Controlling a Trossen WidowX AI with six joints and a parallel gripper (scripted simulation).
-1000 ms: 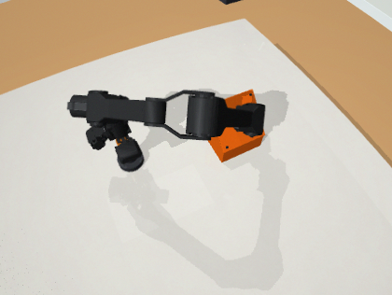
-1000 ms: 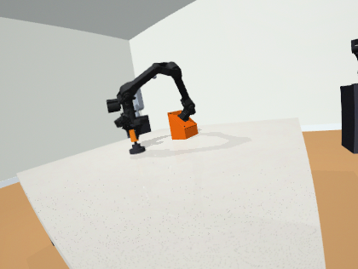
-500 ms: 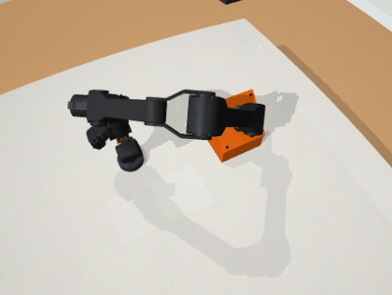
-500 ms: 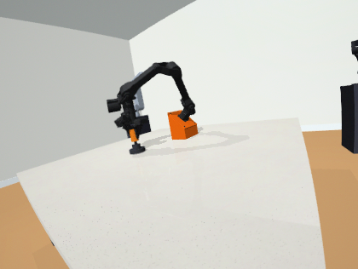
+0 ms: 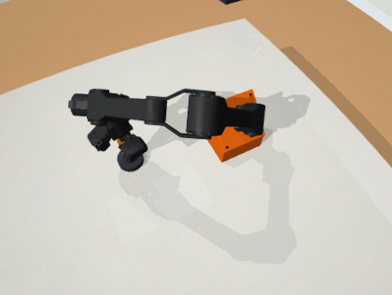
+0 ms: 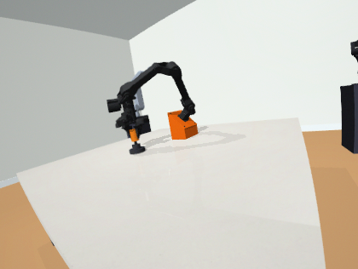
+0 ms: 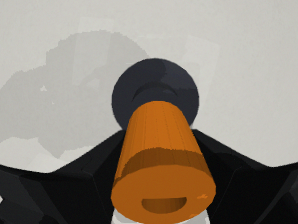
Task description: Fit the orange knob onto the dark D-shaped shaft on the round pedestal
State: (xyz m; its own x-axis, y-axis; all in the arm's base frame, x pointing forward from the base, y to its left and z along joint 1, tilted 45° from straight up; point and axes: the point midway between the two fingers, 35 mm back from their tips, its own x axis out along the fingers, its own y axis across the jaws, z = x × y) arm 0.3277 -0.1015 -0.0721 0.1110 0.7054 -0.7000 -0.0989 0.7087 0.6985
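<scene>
The orange knob is 2 cm above my gripper tip. The rest, counted from my gripper tip: round pedestal 4 cm below.
</scene>
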